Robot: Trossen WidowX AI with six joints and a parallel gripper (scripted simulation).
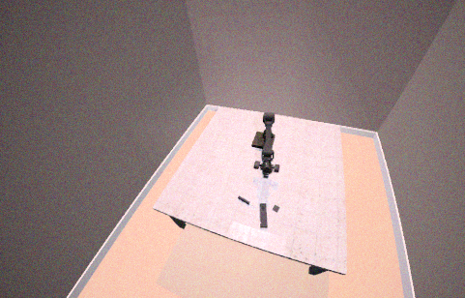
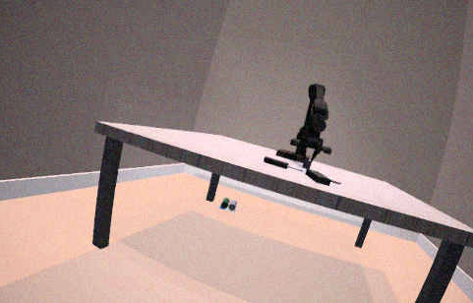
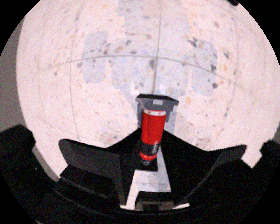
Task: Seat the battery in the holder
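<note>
Now: the battery 1 cm above my gripper tip.
</note>
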